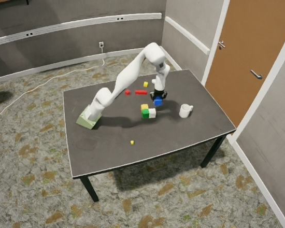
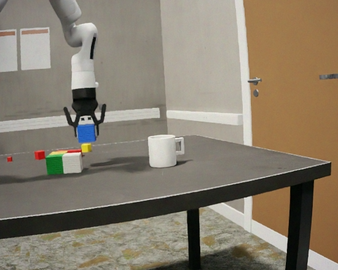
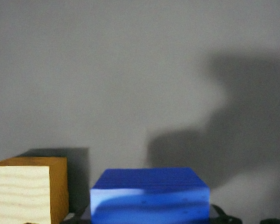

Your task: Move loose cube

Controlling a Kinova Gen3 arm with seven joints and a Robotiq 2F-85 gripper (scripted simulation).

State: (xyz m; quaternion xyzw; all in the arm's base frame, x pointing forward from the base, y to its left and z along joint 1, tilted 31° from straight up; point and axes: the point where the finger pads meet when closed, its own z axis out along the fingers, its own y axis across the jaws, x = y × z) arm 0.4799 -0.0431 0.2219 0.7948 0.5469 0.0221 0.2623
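Now: hand right at the blue cube. Also, from my hand: white mug 180 mm ahead, 160 mm to the right, 70 mm below; tiny yellow cube 340 mm behind, 180 mm to the right, 100 mm below; red bar 240 mm to the left, 90 mm below.
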